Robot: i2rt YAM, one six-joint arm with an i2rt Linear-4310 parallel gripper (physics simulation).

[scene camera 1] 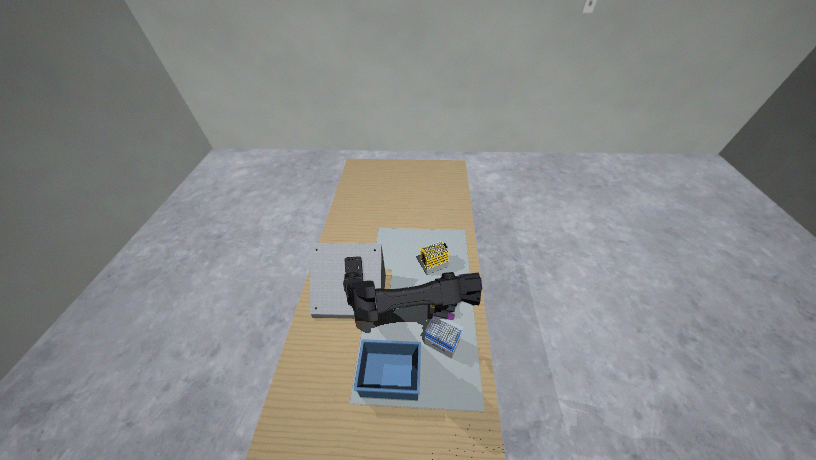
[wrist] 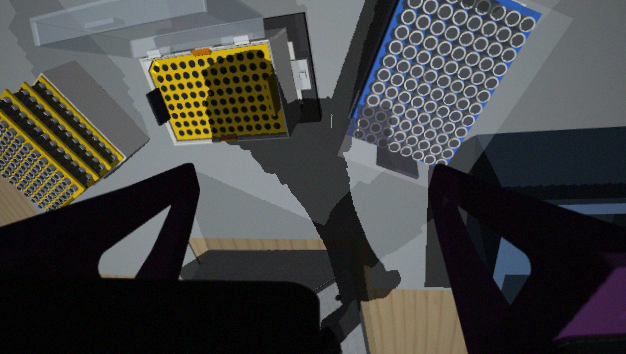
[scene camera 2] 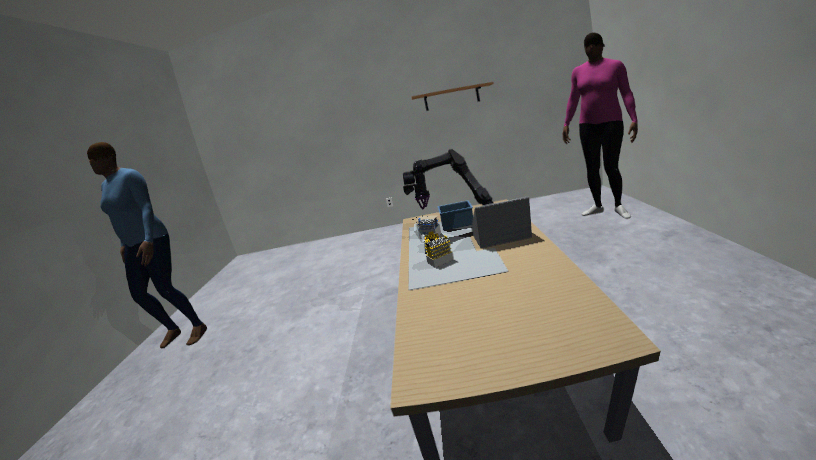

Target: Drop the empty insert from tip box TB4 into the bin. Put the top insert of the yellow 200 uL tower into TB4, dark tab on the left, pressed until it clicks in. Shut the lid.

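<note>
My gripper [wrist: 314, 176] [scene camera 2: 422, 201] is open and empty, above the mat beside TB4 and the blue box. In the wrist view, tip box TB4 [wrist: 286, 80] is at upper left, its clear lid [wrist: 200, 35] open. The yellow insert [wrist: 220, 95] sits in it with empty holes, a dark tab [wrist: 158, 106] at its left side and orange clips at two edges. The arm hides most of TB4 in scene camera 1. The yellow tower [scene camera 1: 434, 257] [scene camera 2: 437, 248] [wrist: 70, 140] stands upright, with tips in its top insert. The blue bin [scene camera 1: 388, 394] [scene camera 2: 457, 220] [wrist: 555, 160] stands on the mat.
A blue tip box [scene camera 1: 444, 335] [scene camera 2: 426, 226] [wrist: 440, 75], filled with tips, stands beside TB4. The arm's grey base block [scene camera 1: 334, 280] [scene camera 2: 502, 222] stands beside the mat [scene camera 1: 445, 388] [scene camera 2: 468, 271]. Two people [scene camera 2: 125, 200] [scene camera 2: 600, 91] stand away from the table [scene camera 2: 502, 337].
</note>
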